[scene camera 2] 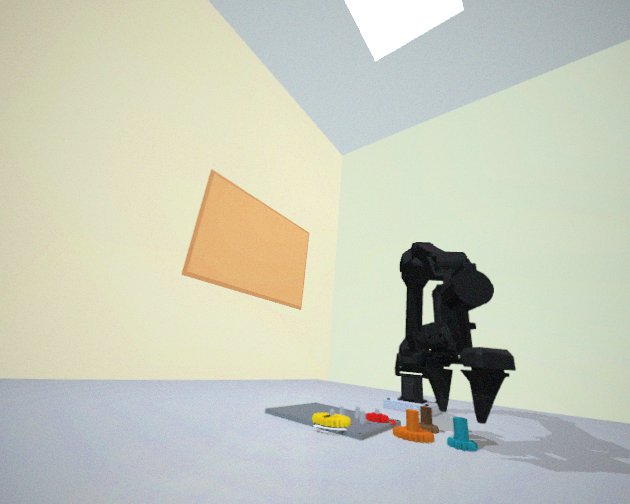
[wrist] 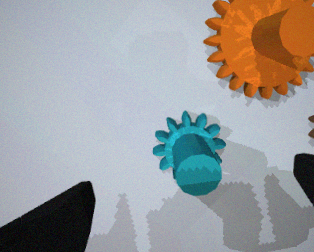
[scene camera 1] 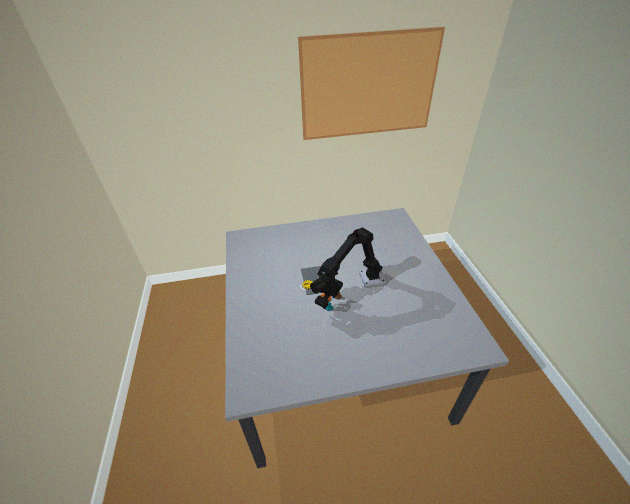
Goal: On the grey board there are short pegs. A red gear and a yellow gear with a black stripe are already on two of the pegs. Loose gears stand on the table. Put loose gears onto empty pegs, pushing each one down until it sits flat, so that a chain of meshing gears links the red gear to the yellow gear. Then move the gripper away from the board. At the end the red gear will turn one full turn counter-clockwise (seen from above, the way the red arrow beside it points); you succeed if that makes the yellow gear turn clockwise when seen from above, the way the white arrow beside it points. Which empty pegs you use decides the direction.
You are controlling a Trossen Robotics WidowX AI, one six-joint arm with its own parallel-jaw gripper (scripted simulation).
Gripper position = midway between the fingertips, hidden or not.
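Observation:
Scene camera 2 shows the gripper [scene camera 2: 460, 416], open and holding nothing, as well as an orange gear [scene camera 2: 412, 432]. The wrist view shows the gripper [wrist: 195, 178] again, together with a teal gear [wrist: 189, 148].

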